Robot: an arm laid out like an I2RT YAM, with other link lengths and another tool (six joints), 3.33 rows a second.
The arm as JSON. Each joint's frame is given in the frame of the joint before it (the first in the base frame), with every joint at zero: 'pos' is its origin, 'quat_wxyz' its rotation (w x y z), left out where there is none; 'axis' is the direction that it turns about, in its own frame. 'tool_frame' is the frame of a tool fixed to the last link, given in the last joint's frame.
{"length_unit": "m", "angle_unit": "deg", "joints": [
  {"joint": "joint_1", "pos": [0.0, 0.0, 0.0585], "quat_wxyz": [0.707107, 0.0, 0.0, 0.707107], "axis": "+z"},
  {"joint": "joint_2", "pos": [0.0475, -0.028, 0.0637], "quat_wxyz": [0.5, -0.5, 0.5, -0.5], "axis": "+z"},
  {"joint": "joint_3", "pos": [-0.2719, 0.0, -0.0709], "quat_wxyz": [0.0, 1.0, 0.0, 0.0], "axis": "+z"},
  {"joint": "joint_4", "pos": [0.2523, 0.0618, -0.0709], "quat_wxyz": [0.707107, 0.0, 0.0, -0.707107], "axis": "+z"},
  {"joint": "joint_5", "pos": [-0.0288, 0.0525, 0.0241], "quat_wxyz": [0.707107, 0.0, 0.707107, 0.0], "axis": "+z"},
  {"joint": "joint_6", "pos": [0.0, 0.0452, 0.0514], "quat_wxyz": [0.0, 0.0, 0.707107, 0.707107], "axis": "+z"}
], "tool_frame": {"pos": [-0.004, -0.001, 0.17], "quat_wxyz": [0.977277, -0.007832, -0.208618, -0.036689]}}
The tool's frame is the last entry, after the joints.
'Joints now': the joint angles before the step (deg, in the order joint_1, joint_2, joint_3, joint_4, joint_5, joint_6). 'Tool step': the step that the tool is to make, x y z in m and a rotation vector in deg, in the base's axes. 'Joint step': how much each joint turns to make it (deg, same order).
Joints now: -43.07 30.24 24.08 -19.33 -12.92 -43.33
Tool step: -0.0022 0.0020 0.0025 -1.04 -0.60 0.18
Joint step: -0.06 -1.94 -0.52 -0.36 -0.07 -0.43
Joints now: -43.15 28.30 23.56 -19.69 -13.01 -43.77
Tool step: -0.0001 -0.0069 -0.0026 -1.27 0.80 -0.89
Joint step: 0.08 1.06 -0.44 1.58 1.49 -0.96
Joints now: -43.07 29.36 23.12 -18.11 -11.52 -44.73
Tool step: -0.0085 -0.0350 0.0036 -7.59 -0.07 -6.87
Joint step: 0.00 0.59 -3.24 8.76 8.43 -2.56
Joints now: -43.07 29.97 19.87 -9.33 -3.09 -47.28
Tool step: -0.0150 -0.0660 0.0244 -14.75 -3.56 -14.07
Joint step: -0.07 8.79 -6.43 28.39 15.48 -5.01
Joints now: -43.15 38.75 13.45 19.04 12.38 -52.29
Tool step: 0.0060 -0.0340 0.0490 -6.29 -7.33 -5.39
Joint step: -0.45 10.71 3.69 16.52 4.93 0.61
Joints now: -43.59 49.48 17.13 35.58 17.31 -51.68
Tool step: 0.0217 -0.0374 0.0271 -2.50 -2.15 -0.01
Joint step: -3.61 12.39 7.37 8.28 -3.61 0.08
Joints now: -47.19 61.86 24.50 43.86 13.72 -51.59
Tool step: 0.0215 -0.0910 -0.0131 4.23 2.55 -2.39
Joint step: -7.74 20.73 15.90 -0.27 -5.28 1.06
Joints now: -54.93 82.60 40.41 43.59 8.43 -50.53
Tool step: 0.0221 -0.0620 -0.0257 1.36 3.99 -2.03
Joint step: -1.67 15.21 12.30 -0.07 0.37 -2.56
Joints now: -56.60 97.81 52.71 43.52 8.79 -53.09
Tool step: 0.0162 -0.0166 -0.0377 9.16 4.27 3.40
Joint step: -1.40 5.01 8.28 -13.38 -4.91 0.80
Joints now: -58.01 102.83 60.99 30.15 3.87 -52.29
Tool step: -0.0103 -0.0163 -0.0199 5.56 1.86 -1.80
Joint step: -1.85 2.81 5.00 -8.00 -0.37 1.22
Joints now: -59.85 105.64 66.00 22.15 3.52 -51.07
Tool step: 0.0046 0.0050 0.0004 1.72 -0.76 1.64
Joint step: -0.18 -0.52 0.62 -2.29 -2.20 0.88
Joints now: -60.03 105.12 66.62 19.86 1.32 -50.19
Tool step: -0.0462 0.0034 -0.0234 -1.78 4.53 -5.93
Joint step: -1.84 -2.37 -8.49 5.70 5.43 -3.25
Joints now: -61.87 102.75 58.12 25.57 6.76 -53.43
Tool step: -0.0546 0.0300 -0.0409 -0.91 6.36 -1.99
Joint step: -3.61 -4.21 -14.94 9.49 0.53 -6.34
